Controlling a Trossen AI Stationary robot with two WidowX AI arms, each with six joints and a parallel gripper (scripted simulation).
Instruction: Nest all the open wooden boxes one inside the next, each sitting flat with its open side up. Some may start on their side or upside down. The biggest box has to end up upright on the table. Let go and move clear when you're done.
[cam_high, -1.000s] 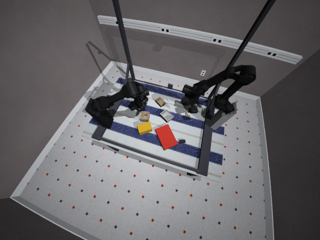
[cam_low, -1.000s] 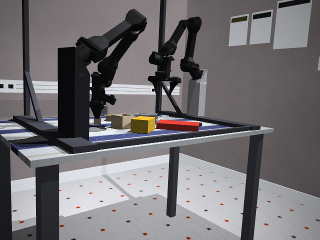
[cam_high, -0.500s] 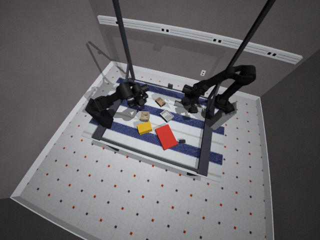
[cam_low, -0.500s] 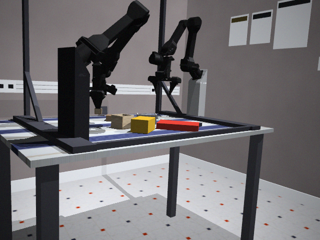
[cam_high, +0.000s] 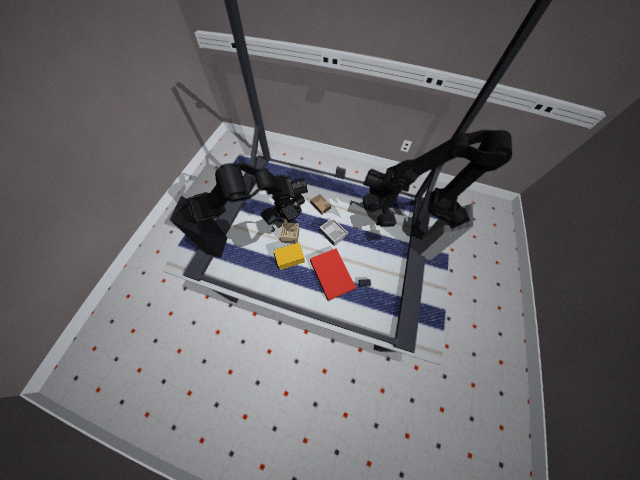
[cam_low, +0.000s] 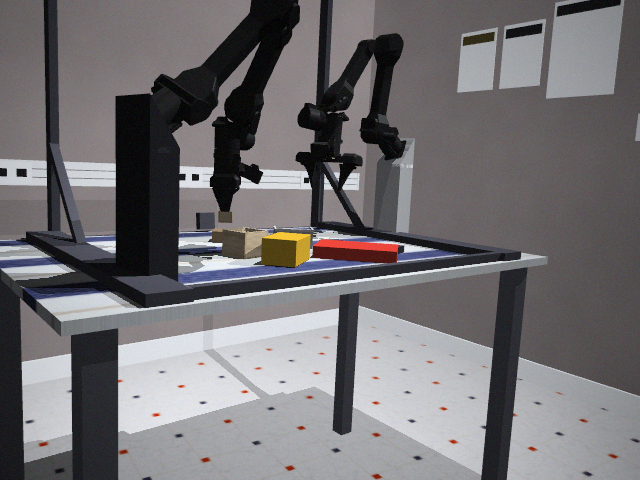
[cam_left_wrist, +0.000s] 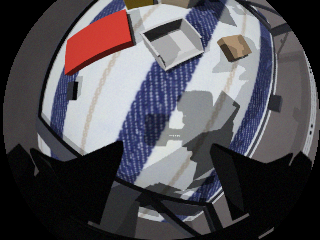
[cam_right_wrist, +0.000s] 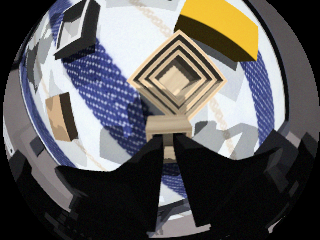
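Right now the medium wooden box is 100 mm below my right hand, 50 mm ahead of it and 20 mm to the left of it. Round my right hand: white box 220 mm to the left, 90 mm below, 30 mm ahead; tiny wooden box 40 mm below; brown block 160 mm to the left, 130 mm behind, 100 mm below.
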